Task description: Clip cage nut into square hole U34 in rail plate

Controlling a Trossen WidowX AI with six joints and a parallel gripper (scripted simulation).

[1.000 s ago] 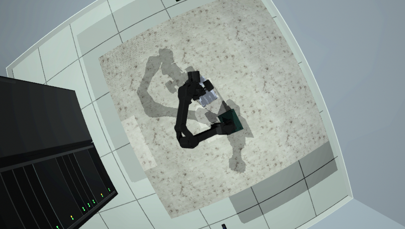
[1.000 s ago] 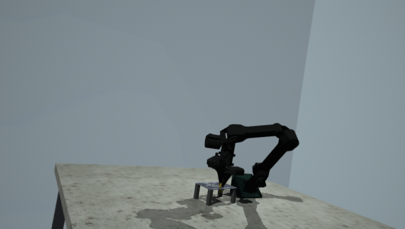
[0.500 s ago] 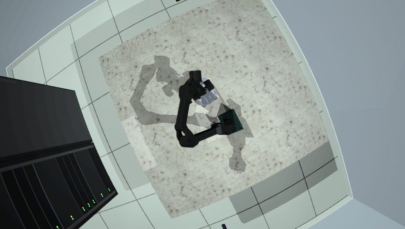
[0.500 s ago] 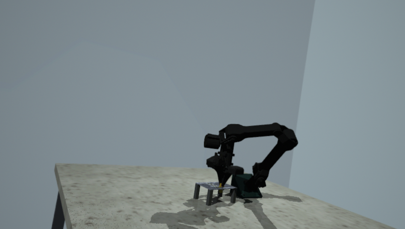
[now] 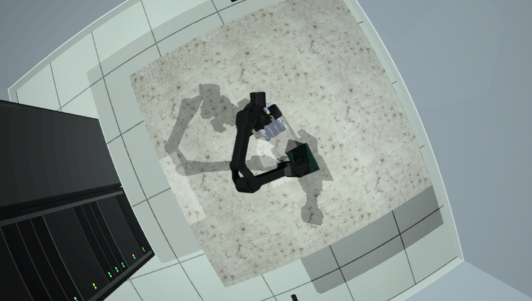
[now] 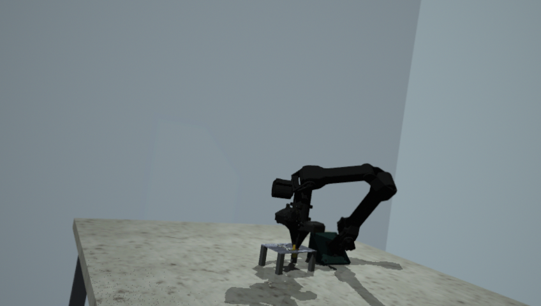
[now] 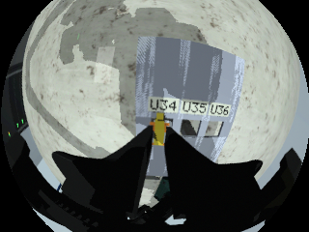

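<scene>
Now: the cage nut 1 cm below my gripper tip.
</scene>
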